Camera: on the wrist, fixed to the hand. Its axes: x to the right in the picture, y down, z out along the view.
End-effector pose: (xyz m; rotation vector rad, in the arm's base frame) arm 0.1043 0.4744 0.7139 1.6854 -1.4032 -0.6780
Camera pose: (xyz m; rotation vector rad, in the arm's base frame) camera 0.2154 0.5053 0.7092 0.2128 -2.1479 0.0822
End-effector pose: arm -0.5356 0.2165 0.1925 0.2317 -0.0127 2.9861
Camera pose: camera -0.5367 0.2807 0.0966 -0.2366 0.1934 -1.7771
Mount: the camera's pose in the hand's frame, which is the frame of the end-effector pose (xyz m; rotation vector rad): -0.0044 -0.0636 -0.0962 -0.0550 -0.1133 1.4953
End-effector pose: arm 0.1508 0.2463 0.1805 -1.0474 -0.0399 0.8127
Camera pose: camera 0.2224 0.1558 0.1809 -0.9747 0.7057 2.2112
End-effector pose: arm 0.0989 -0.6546 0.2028 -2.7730 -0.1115 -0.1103
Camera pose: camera 0.0827 -0.6302 0.3144 -2.1808 1.8277 0.4179
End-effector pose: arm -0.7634 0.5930 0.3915 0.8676 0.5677 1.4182
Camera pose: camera -0.8014 0.6095 0.2838 1.3958 -0.3759 2.6371
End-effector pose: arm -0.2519 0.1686 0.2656 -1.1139 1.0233 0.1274
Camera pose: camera -0.2784 0.0639 0.3063 -0.1675 1.5548 1.3836
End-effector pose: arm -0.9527 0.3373 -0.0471 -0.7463 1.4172 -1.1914
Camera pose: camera -1.0550 0.3471 0.0054 0.2965 1.3815 0.0705
